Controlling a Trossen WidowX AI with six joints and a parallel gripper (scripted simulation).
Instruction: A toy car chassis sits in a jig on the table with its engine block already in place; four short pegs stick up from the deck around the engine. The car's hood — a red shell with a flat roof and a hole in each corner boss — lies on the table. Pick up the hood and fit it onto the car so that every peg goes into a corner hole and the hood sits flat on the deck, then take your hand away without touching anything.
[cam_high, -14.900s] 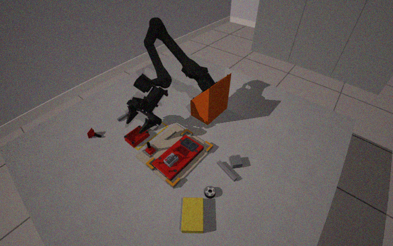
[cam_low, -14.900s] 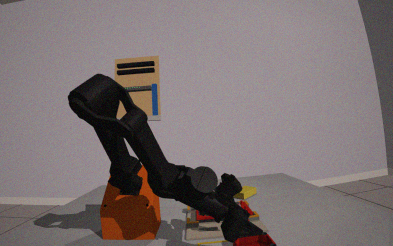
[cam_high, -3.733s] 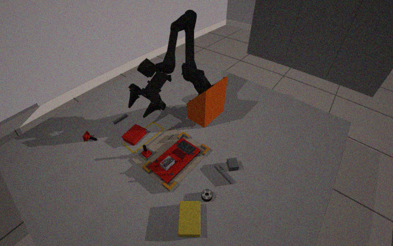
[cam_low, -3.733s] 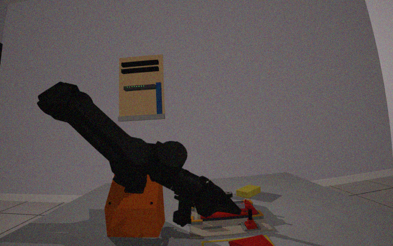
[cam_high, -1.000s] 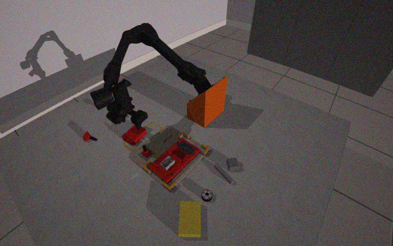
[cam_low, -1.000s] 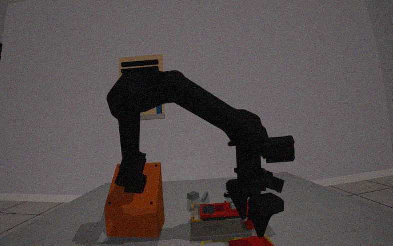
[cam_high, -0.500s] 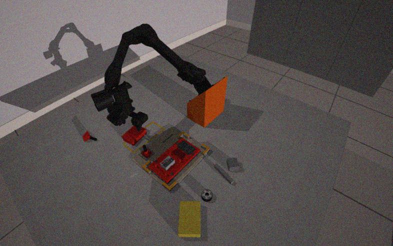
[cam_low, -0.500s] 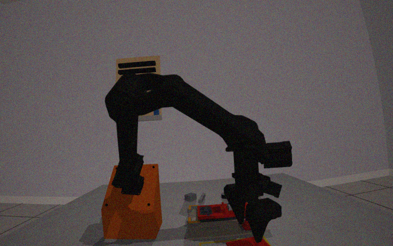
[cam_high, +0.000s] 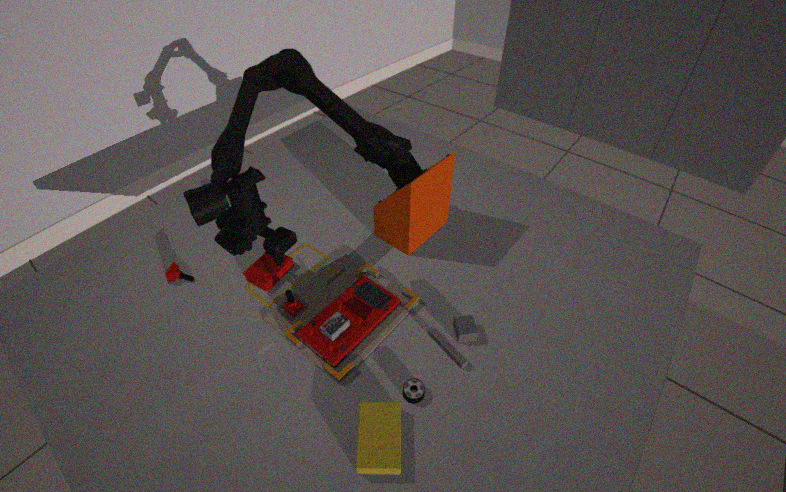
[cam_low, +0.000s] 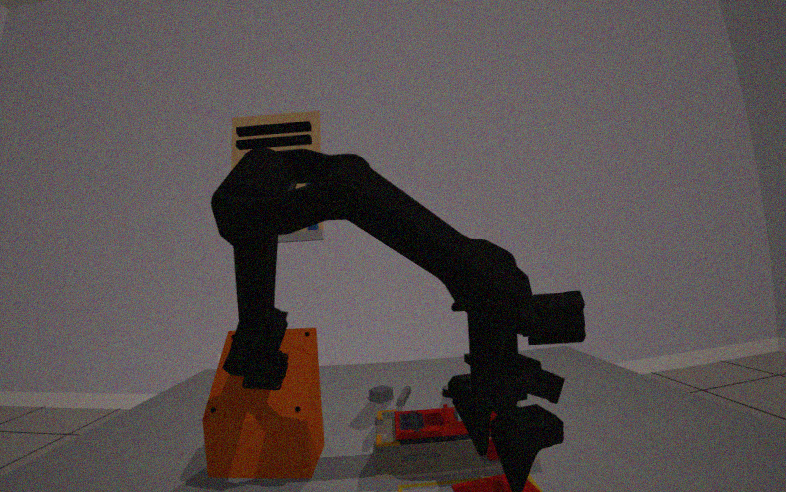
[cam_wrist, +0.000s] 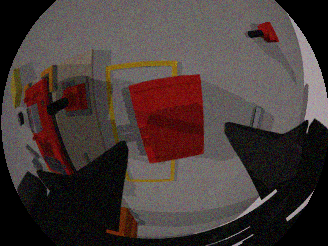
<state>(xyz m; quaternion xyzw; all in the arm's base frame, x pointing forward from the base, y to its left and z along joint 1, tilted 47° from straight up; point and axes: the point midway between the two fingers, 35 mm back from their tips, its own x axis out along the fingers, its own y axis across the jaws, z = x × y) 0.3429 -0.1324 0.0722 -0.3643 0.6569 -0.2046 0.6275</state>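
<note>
The red hood is 40 mm below my gripper tip. From my gripper tip the other things lie so: grey bar 10 mm behind, 150 mm to the right, 50 mm below; then grey engine block 250 mm to the left, 30 mm below; then yellow block 90 mm ahead, 450 mm to the left, 40 mm below.
</note>
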